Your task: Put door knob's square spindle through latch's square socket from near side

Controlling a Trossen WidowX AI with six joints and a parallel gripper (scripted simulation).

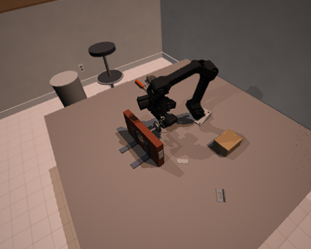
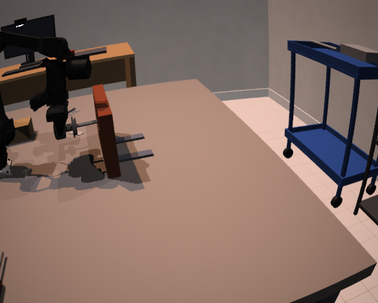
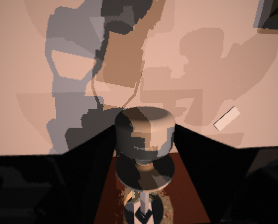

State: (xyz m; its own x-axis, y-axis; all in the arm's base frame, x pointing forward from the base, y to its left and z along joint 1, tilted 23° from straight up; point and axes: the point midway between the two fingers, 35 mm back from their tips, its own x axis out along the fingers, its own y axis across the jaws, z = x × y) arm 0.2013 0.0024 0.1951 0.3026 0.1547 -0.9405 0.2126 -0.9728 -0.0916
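The door knob lies 3 cm ahead of my hand, 1 cm to the left of it and 3 cm below it. The rest, counted from my hand: cardboard box 27 cm behind, 23 cm to the left, 10 cm below; small white plate 1 cm behind, 20 cm to the left, 13 cm below; red-brown wooden door block 13 cm ahead, 3 cm to the left, 4 cm below.
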